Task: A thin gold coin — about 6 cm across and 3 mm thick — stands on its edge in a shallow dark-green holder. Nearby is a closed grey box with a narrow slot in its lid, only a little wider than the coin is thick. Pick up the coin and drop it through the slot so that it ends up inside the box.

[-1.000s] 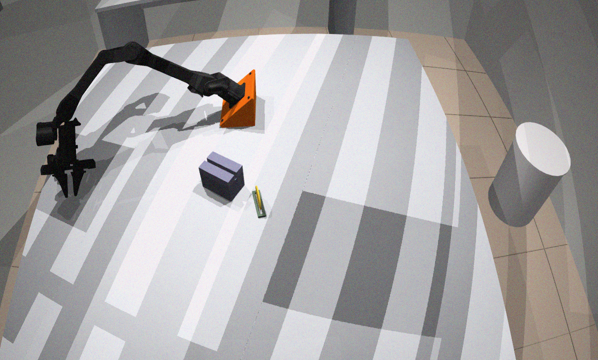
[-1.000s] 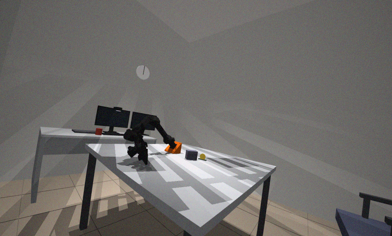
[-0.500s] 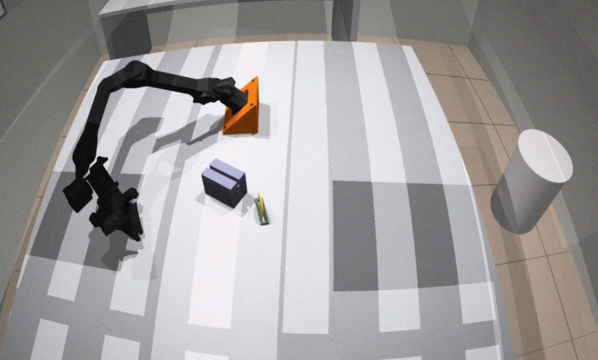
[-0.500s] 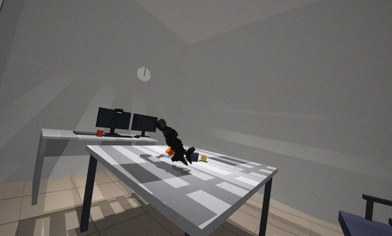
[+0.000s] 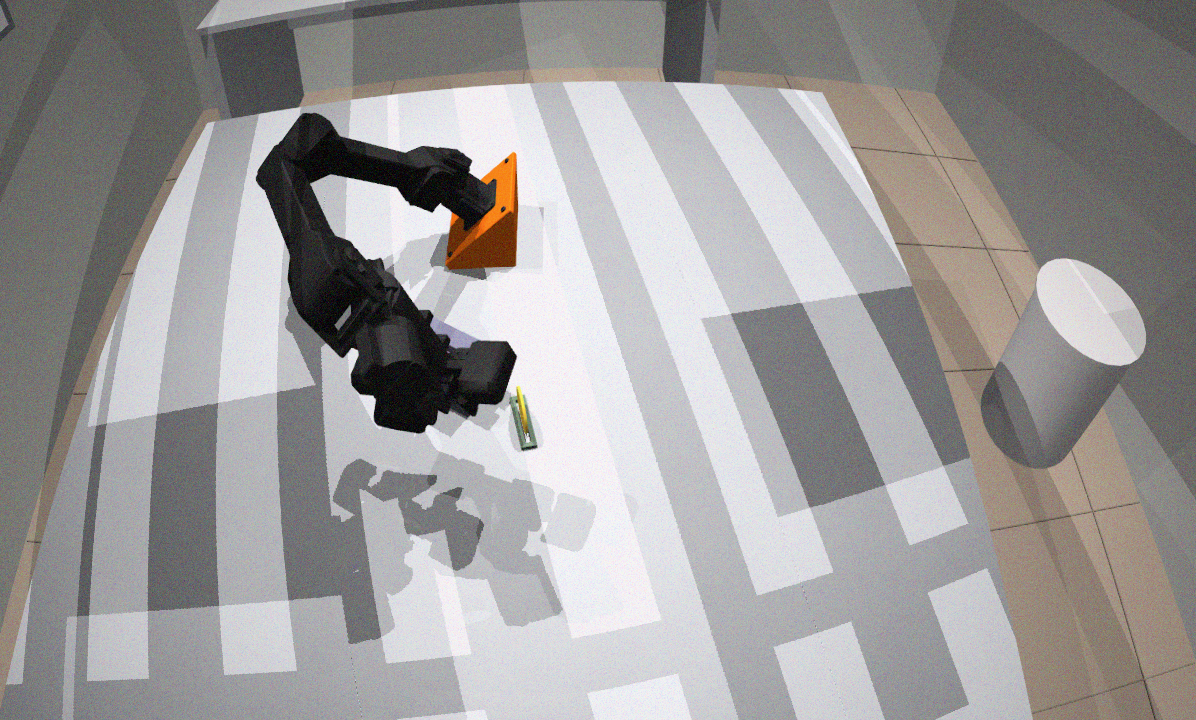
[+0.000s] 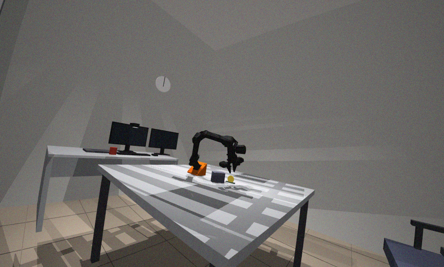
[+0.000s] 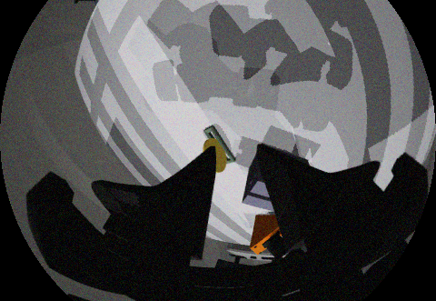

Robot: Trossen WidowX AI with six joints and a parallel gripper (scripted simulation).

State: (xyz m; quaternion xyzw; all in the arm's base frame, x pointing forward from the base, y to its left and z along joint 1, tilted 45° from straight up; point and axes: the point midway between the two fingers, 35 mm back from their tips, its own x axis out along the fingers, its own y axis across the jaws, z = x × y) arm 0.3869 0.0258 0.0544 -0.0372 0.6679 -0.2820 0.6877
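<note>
Now: the gold coin 60 mm to the left of my gripper tip, 60 mm below it and 50 mm behind it.
</note>
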